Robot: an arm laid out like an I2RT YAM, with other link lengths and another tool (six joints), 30 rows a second.
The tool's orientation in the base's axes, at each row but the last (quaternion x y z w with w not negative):
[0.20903 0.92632 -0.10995 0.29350]
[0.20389 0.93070 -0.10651 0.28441]
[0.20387 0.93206 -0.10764 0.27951]
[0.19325 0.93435 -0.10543 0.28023]
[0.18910 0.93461 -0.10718 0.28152]
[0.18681 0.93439 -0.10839 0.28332]
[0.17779 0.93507 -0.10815 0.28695]
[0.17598 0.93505 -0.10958 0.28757]
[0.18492 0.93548 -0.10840 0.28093]
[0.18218 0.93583 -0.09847 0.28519]
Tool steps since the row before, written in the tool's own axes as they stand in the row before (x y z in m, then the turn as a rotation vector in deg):
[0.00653 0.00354 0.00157 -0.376 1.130 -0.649]
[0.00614 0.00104 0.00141 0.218 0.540 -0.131]
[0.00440 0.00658 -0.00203 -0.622 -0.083 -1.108]
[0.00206 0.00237 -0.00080 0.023 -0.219 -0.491]
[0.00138 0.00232 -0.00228 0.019 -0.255 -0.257]
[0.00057 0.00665 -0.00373 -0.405 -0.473 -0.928]
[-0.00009 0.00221 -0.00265 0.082 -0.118 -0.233]
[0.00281 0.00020 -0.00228 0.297 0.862 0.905]
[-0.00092 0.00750 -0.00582 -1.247 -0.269 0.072]
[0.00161 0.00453 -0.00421 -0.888 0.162 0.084]
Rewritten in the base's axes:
[-0.00245 0.00474 -0.00540 0.466 1.094 0.652]
[-0.00349 0.00245 -0.00475 0.009 0.594 -0.062]
[-0.00142 0.00793 -0.00139 -0.092 0.075 1.268]
[-0.00097 0.00301 -0.00072 -0.347 -0.041 0.409]
[-0.00121 0.00320 0.00087 -0.245 -0.146 0.224]
[0.00047 0.00734 0.00208 -0.336 -0.259 1.034]
[-0.00038 0.00280 0.00198 -0.226 -0.015 0.154]
[-0.00323 0.00163 0.00021 0.560 0.590 -0.994]
[0.00094 0.00833 0.00454 0.890 -0.622 0.673]
[-0.00154 0.00581 0.00216 0.791 -0.129 0.424]

